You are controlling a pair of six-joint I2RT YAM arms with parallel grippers.
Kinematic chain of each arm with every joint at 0, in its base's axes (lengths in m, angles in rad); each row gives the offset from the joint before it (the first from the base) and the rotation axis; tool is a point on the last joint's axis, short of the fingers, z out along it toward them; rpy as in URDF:
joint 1: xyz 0 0 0.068 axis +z
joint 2: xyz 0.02 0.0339 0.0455 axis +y
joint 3: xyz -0.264 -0.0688 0 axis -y
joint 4: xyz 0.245 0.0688 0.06 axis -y
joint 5: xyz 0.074 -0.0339 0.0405 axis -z
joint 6: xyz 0.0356 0 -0.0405 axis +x
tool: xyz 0 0 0 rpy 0 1.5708 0
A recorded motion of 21 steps. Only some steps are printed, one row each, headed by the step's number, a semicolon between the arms.
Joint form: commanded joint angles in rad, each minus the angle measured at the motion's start. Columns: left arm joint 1, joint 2, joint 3, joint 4, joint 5, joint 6; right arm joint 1, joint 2, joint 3, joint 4, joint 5, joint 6.
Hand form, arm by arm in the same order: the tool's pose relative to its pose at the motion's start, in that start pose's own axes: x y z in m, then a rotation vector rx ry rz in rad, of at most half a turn. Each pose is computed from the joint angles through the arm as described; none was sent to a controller.
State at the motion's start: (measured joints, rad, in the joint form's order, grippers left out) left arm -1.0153 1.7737 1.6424 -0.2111 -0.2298 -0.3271; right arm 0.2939 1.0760 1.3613 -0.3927 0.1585 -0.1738
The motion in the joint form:
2: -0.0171 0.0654 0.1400 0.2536 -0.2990 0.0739; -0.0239 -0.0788 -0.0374 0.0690 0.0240 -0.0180
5: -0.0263 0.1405 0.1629 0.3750 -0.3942 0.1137; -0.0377 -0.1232 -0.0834 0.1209 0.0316 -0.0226
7: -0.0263 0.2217 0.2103 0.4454 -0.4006 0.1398; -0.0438 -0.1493 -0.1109 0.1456 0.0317 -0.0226
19: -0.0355 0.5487 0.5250 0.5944 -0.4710 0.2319; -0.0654 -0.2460 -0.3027 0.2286 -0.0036 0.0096
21: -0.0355 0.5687 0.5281 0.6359 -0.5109 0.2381; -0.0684 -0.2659 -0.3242 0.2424 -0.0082 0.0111
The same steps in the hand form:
2: -0.0503 -0.0145 -0.0004 -0.1798 -0.3739 -0.0462; -0.0061 -0.0105 -0.0228 0.0668 -0.0981 0.0020
5: -0.0437 -0.0193 0.0206 -0.2518 -0.4484 -0.0508; -0.0029 -0.0142 -0.0320 0.0972 -0.1426 0.0063
7: -0.0370 -0.0231 0.0434 -0.2543 -0.4780 -0.0426; -0.0002 -0.0155 -0.0371 0.1075 -0.1641 0.0101
19: -0.0182 -0.0402 0.1170 -0.3040 -0.5902 -0.0329; 0.0387 -0.0114 -0.0403 0.0895 -0.1567 0.0378
21: -0.0140 -0.0388 0.1215 -0.3387 -0.6135 -0.0505; 0.0418 -0.0115 -0.0437 0.0899 -0.1690 0.0404

